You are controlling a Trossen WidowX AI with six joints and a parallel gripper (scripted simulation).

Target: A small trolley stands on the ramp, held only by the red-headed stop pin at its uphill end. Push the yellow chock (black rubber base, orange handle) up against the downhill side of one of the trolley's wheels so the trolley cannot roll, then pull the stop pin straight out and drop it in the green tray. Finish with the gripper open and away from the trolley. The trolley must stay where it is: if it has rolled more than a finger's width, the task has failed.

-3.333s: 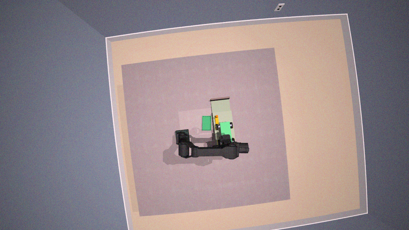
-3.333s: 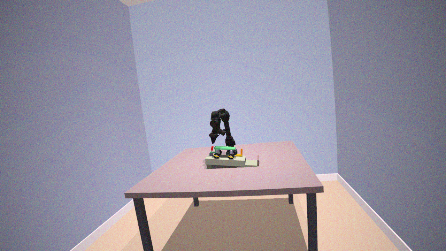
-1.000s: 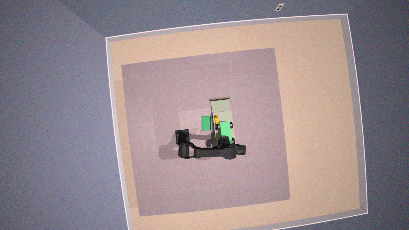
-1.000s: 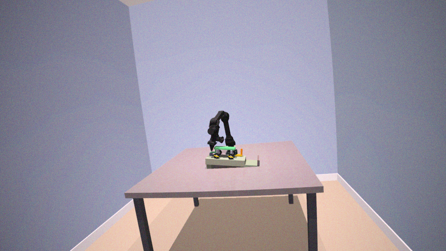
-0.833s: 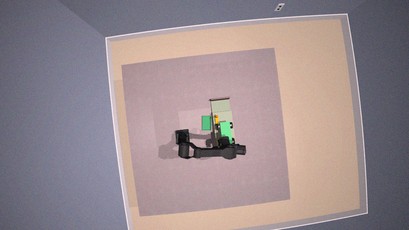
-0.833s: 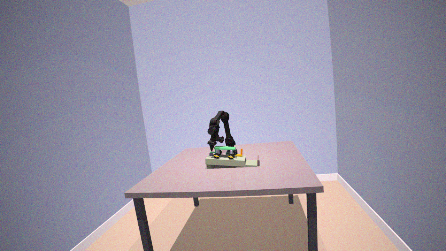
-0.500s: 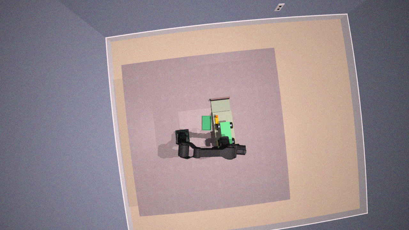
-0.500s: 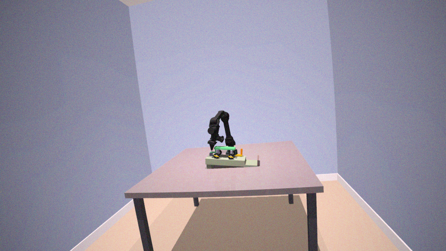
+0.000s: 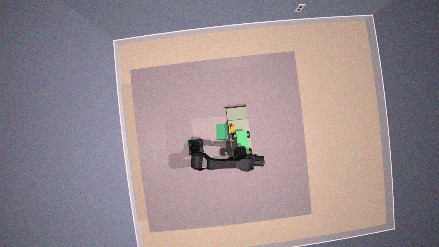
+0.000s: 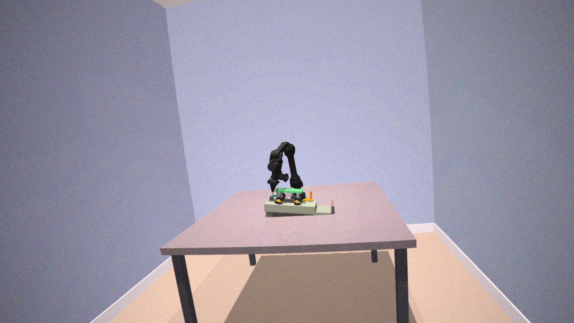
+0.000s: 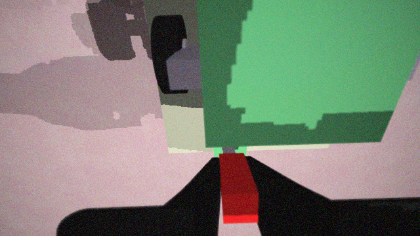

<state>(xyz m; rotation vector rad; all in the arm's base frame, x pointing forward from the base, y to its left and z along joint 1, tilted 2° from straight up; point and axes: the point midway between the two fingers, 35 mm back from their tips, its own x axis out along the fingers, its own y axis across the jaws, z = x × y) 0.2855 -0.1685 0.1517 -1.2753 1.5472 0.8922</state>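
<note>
My gripper tip is now 22 cm to the right of the green tray, 16 cm above it and 6 cm past it. From my gripper tip the other things lie so: ramp (11 cm to the left, 10 cm below, 5 cm ahead); then red-headed stop pin (right at my gripper tip); then trolley (10 cm to the left, 4 cm below, 4 cm ahead).
</note>
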